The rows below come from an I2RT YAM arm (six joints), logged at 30 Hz.
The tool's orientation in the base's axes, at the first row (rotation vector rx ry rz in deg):
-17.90, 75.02, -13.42
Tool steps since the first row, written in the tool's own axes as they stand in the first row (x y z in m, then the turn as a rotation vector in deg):
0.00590, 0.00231, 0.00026, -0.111, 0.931, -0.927
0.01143, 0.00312, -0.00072, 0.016, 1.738, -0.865
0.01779, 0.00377, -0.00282, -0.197, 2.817, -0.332
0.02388, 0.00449, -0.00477, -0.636, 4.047, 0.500
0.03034, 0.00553, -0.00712, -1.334, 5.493, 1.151
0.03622, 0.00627, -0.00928, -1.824, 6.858, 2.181
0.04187, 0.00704, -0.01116, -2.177, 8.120, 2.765
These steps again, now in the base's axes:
0.00168, 0.00016, -0.00611, -0.932, 0.822, -0.440
0.00208, -0.00106, -0.01164, -0.847, 1.539, -0.827
0.00159, -0.00283, -0.01811, -0.389, 2.670, -0.896
0.00119, -0.00442, -0.02433, 0.302, 4.048, -0.746
0.00048, -0.00588, -0.03110, 0.752, 5.699, -0.478
-0.00018, -0.00741, -0.03718, 1.622, 7.239, -0.285
-0.00062, -0.00880, -0.04301, 2.093, 8.594, -0.280

